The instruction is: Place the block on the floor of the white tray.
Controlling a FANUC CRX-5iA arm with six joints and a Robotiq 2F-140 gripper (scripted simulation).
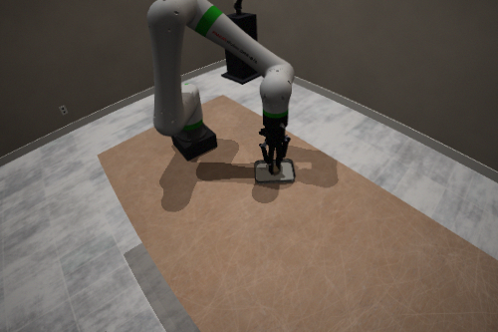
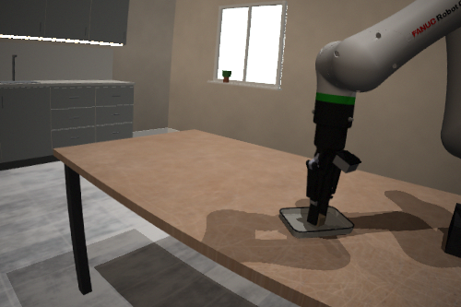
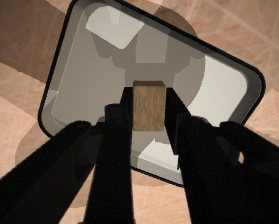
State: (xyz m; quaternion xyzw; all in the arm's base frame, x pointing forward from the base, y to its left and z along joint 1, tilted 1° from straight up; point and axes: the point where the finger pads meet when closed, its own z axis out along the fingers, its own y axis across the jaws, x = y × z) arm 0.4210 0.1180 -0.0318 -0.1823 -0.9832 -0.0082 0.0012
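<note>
Right now the wooden block is 3 cm below my hand. Round my hand: white tray (3 cm below).
</note>
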